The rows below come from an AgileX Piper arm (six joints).
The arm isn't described. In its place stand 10 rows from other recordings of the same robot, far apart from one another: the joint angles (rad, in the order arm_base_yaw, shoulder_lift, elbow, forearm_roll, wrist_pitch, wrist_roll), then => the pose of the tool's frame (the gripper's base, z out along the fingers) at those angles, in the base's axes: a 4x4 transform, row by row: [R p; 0 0 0 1], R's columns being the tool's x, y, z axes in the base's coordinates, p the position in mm.
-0.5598, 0.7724, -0.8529, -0.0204, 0.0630, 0.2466 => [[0.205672 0.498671 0.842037 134.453], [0.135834 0.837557 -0.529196 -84.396], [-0.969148 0.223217 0.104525 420.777], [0 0 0 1]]
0.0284, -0.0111, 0.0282, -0.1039, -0.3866, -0.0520 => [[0.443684 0.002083 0.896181 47.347], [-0.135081 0.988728 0.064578 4.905], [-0.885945 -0.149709 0.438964 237.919], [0 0 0 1]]
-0.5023, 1.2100, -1.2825, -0.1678, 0.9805, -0.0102 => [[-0.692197 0.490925 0.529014 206.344], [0.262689 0.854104 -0.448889 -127.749], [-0.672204 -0.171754 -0.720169 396.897], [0 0 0 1]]
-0.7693, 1.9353, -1.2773, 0.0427, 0.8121, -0.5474 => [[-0.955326 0.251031 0.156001 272.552], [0.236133 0.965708 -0.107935 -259.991], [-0.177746 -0.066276 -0.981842 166.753], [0 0 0 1]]
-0.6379, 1.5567, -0.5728, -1.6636, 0.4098, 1.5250 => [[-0.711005 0.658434 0.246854 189.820], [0.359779 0.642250 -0.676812 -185.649], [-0.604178 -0.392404 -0.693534 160.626], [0 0 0 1]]
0.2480, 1.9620, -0.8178, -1.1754, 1.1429, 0.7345 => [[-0.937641 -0.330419 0.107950 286.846], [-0.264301 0.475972 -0.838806 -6.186], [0.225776 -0.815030 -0.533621 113.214], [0 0 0 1]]
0.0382, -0.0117, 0.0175, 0.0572, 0.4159, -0.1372 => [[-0.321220 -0.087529 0.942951 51.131], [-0.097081 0.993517 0.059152 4.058], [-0.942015 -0.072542 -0.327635 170.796], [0 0 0 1]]
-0.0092, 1.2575, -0.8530, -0.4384, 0.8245, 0.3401 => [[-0.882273 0.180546 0.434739 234.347], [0.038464 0.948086 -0.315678 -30.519], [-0.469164 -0.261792 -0.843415 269.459], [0 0 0 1]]
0.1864, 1.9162, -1.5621, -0.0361, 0.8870, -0.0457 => [[-0.884356 -0.235202 0.403229 409.738], [-0.236418 0.970486 0.047574 74.681], [-0.402518 -0.053259 -0.913861 247.560], [0 0 0 1]]
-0.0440, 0.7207, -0.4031, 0.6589, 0.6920, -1.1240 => [[-0.476540 -0.590872 0.650984 121.626], [-0.488876 0.793525 0.362379 30.230], [-0.730692 -0.145563 -0.667009 241.817], [0 0 0 1]]
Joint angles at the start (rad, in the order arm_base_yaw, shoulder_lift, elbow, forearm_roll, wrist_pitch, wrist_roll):
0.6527, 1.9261, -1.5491, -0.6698, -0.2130, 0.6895
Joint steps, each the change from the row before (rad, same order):
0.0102, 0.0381, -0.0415, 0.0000, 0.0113, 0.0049
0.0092, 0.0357, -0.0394, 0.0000, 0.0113, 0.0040
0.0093, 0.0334, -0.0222, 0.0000, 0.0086, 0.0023
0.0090, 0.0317, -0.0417, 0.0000, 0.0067, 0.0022
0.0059, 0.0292, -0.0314, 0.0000, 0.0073, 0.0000
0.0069, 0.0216, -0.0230, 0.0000, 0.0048, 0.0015
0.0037, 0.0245, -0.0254, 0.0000, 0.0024, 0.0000
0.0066, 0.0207, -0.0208, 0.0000, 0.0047, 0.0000
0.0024, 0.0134, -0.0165, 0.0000, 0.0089, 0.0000
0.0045, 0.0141, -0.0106, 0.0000, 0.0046, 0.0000
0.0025, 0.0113, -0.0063, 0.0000, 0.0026, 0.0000
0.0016, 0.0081, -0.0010, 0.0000, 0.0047, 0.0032
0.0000, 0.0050, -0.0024, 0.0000, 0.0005, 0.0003
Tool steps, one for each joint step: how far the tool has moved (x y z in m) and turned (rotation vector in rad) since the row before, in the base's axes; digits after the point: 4 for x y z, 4 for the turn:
0.0050, 0.0092, -0.0050, -0.0015, 0.0065, 0.0029
0.0045, 0.0084, -0.0049, -0.0019, 0.0056, 0.0020
0.0030, 0.0077, -0.0096, -0.0108, 0.0147, 0.0039
0.0035, 0.0082, -0.0023, 0.0036, -0.0029, 0.0047
0.0035, 0.0063, -0.0048, -0.0032, 0.0019, 0.0015
0.0016, 0.0056, -0.0037, -0.0011, 0.0023, 0.0038
0.0029, 0.0048, -0.0043, -0.0009, 0.0005, 0.0023
0.0012, 0.0053, -0.0042, -0.0029, 0.0022, 0.0038
0.0017, 0.0025, -0.0021, -0.0037, 0.0019, -0.0029
0.0006, 0.0034, -0.0042, -0.0053, 0.0048, 0.0018
0.0007, 0.0022, -0.0041, -0.0050, 0.0050, 0.0009
0.0005, 0.0012, -0.0043, -0.0056, 0.0098, -0.0018
0.0006, 0.0005, -0.0019, -0.0018, 0.0024, -0.0004

